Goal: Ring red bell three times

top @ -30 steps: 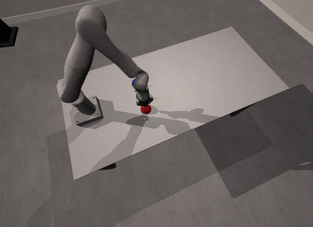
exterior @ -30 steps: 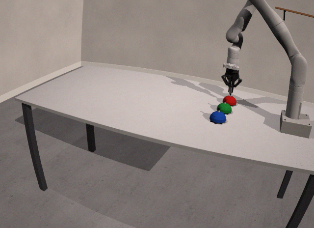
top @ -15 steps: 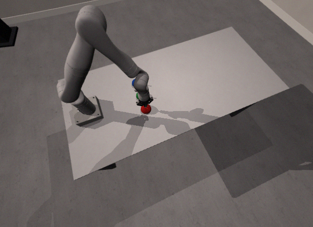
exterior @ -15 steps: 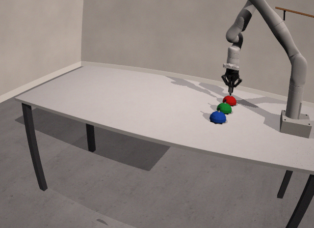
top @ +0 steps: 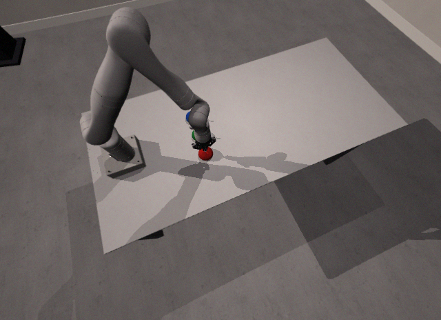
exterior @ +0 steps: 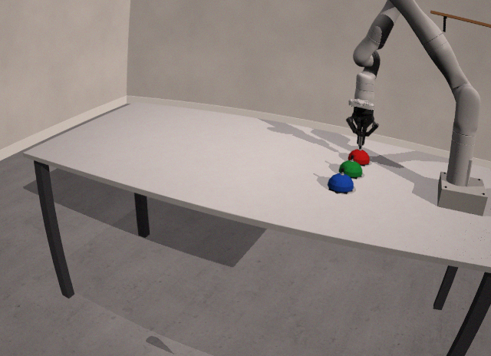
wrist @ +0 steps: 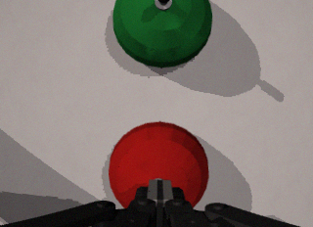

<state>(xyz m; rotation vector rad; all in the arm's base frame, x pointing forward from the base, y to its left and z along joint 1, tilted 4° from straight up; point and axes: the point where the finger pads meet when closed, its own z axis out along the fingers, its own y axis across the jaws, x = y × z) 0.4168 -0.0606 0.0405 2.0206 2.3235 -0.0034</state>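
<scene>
My gripper is now 4 cm above the red bell. Round my hand: blue bell: 26 cm to the left, 4 cm below, 4 cm behind; green bell: 13 cm to the left, 4 cm below, 2 cm behind.
</scene>
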